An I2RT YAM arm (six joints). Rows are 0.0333 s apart.
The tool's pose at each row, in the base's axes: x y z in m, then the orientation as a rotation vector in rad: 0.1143 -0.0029 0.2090 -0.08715 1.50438 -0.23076; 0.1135 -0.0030 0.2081 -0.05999 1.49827 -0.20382; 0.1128 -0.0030 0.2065 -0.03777 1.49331 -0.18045; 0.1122 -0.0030 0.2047 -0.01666 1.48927 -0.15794; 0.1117 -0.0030 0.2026 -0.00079 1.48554 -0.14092; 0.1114 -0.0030 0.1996 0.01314 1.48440 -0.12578; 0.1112 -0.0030 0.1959 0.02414 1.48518 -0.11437; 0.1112 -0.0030 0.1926 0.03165 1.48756 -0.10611; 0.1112 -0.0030 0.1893 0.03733 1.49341 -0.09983; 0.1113 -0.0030 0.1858 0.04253 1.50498 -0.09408; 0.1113 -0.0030 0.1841 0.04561 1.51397 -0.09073
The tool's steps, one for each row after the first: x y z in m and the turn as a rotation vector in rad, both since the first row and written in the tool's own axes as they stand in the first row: 0.0009 0.0000 -0.0008 0.00197 -0.00620 0.03484; 0.0024 0.0003 -0.0017 0.00274 -0.01110 0.06426; 0.0041 0.0006 -0.0024 0.00320 -0.01490 0.09243; 0.0061 0.0009 -0.0030 0.00356 -0.01831 0.11371; 0.0091 0.0015 -0.0035 0.00349 -0.01910 0.13247; 0.0127 0.0022 -0.0040 0.00358 -0.01795 0.14687; 0.0159 0.0029 -0.0042 0.00314 -0.01533 0.15694; 0.0191 0.0035 -0.0044 0.00232 -0.00930 0.16443; 0.0226 0.0042 -0.0046 0.00085 0.00240 0.17103; 0.0242 0.0046 -0.0047 -0.00022 0.01147 0.17481
